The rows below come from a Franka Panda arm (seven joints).
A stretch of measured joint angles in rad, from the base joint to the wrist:
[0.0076 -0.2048 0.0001 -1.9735 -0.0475 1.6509 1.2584]
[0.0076 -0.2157 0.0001 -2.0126 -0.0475 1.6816 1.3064]
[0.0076 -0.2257 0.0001 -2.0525 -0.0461 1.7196 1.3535]
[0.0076 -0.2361 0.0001 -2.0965 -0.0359 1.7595 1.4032]
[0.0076 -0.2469 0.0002 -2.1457 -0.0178 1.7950 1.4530]
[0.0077 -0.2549 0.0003 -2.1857 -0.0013 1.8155 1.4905]
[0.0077 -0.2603 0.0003 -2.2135 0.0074 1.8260 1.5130]
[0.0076 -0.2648 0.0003 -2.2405 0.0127 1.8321 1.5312]
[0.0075 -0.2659 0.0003 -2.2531 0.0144 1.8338 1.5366]
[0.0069 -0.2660 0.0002 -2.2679 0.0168 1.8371 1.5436]
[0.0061 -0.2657 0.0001 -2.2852 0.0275 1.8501 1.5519]
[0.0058 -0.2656 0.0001 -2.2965 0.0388 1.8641 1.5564]
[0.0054 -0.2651 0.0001 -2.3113 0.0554 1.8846 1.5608]
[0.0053 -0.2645 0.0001 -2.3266 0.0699 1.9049 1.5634]
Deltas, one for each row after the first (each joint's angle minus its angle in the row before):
[0.0000 -0.0109 0.0000 -0.0391 0.0000 0.0307 0.0480]
[0.0000 -0.0100 0.0000 -0.0399 0.0014 0.0380 0.0471]
[0.0000 -0.0104 0.0000 -0.0440 0.0102 0.0399 0.0497]
[0.0000 -0.0108 0.0001 -0.0492 0.0181 0.0355 0.0498]
[0.0001 -0.0080 0.0001 -0.0400 0.0165 0.0205 0.0375]
[0.0000 -0.0054 0.0000 -0.0278 0.0087 0.0105 0.0225]
[-0.0001 -0.0045 0.0000 -0.0270 0.0053 0.0061 0.0182]
[-0.0001 -0.0011 0.0000 -0.0126 0.0017 0.0017 0.0054]
[-0.0006 -0.0001 -0.0001 -0.0148 0.0024 0.0033 0.0070]
[-0.0008 0.0003 -0.0001 -0.0173 0.0107 0.0130 0.0083]
[-0.0003 0.0001 0.0000 -0.0113 0.0113 0.0140 0.0045]
[-0.0004 0.0005 0.0000 -0.0148 0.0166 0.0205 0.0044]
[-0.0001 0.0006 0.0000 -0.0153 0.0145 0.0203 0.0026]

